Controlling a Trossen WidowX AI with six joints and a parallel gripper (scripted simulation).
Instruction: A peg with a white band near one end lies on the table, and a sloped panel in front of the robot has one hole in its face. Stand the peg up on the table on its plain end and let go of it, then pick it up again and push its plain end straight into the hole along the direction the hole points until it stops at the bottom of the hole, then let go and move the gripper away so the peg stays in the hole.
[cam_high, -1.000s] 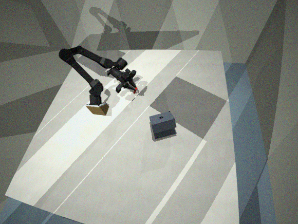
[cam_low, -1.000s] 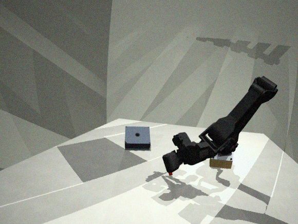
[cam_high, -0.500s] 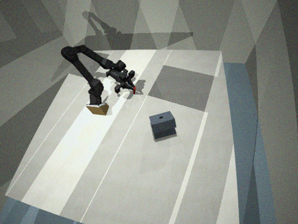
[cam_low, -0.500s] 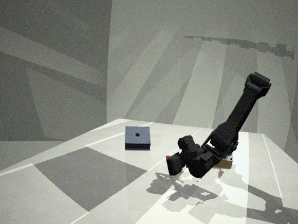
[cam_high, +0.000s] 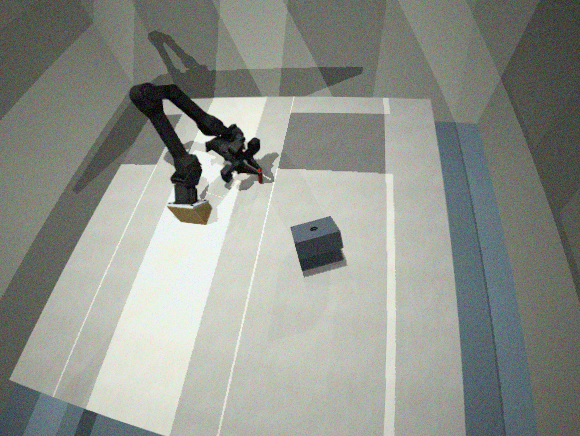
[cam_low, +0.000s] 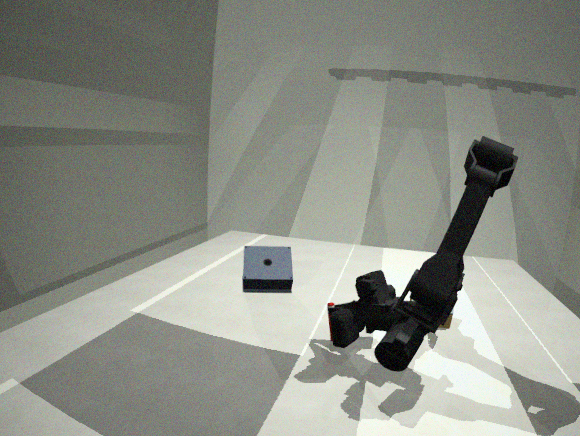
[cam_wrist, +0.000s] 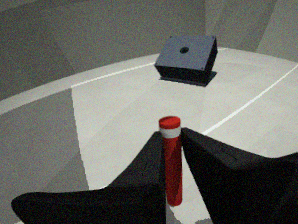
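The red peg lies 1 cm below my gripper tip. From my gripper tip the other things lie so: sloped panel (25 cm to the right, 18 cm ahead, 1 cm below).
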